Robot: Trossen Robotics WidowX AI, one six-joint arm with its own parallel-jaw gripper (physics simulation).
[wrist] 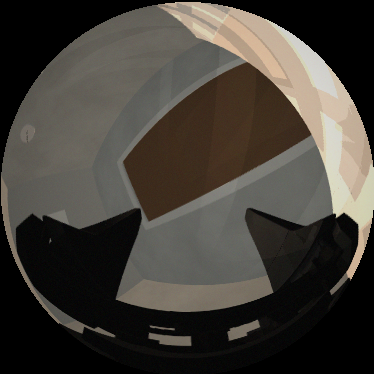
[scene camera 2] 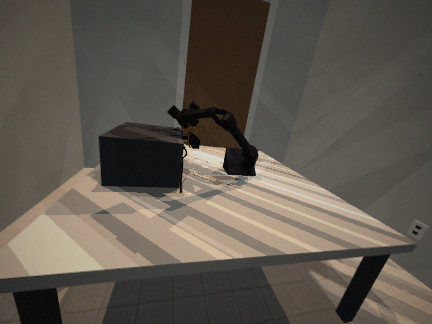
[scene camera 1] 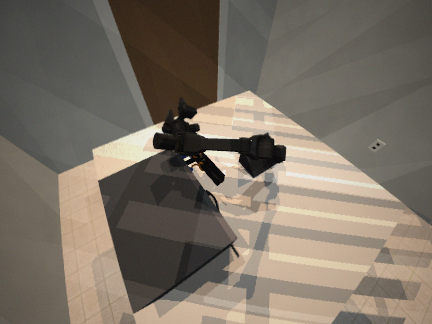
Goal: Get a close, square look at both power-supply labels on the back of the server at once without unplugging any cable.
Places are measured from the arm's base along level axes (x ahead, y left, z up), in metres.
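Pixels of known places: gripper, fingertip midpoint: (wrist: 194, 214) (scene camera 1: 175, 103); arm's base, link origin: (scene camera 2: 247, 163).
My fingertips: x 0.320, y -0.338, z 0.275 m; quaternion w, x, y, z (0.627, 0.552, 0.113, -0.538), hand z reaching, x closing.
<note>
Ahead of a thing's pixels: the offset from my fingertips to its middle. "*": to the spot under its first point. Level surfaces: height alone.
The server (scene camera 1: 165, 215) (scene camera 2: 142, 161) is a large dark box on the left part of the table. Its back side, facing the arm's base, is seen edge-on in the scene views, and the power-supply labels cannot be made out. Orange cables @(* 0.060 m ahead, 0.217 m left, 0.154 m down) (scene camera 1: 198, 164) and a black cable loop @(* 0.095 m ahead, 0.355 m left, 0.213 m down) (scene camera 1: 213, 198) (scene camera 2: 185, 151) stand out from that side. My gripper (scene camera 1: 174, 111) (scene camera 2: 183, 108) (wrist: 194, 214) is open and empty, above and beyond the server's far back corner. Its wrist view shows the door and walls; the server does not show there.
A black block @(0.030 m ahead, 0.221 m left, 0.162 m down) (scene camera 1: 214, 172) (scene camera 2: 193, 141) is beside the orange cables. The arm base (scene camera 1: 254, 165) (scene camera 2: 239, 162) stands on the table @(0.338 m down) (scene camera 1: 310, 240) (scene camera 2: 280, 220), to the right of the server. The arm passes above the cables. A brown door (scene camera 1: 175, 50) (scene camera 2: 222, 65) (wrist: 200, 140) is behind.
</note>
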